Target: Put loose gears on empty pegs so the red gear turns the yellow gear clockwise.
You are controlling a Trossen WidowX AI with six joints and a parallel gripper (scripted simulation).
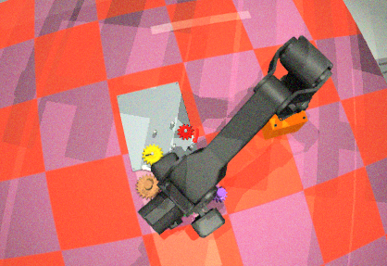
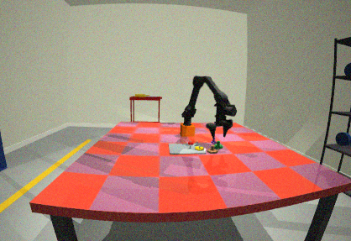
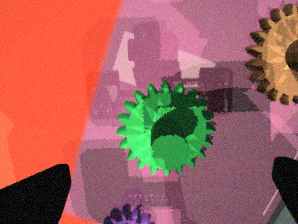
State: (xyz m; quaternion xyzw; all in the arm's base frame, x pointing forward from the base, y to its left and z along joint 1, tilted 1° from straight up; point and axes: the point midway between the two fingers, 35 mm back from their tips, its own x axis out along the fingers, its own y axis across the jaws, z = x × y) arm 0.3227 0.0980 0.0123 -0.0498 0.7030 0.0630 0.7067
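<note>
Right now my gripper tip is 5 cm above the dark green gear. Also, from my gripper tip: small purple gear: 9 cm behind, 5 cm below, 2 cm to the left; brown gear: 8 cm to the right, 6 cm ahead, 5 cm below; yellow gear: 14 cm to the right, 5 cm below, 2 cm ahead.
</note>
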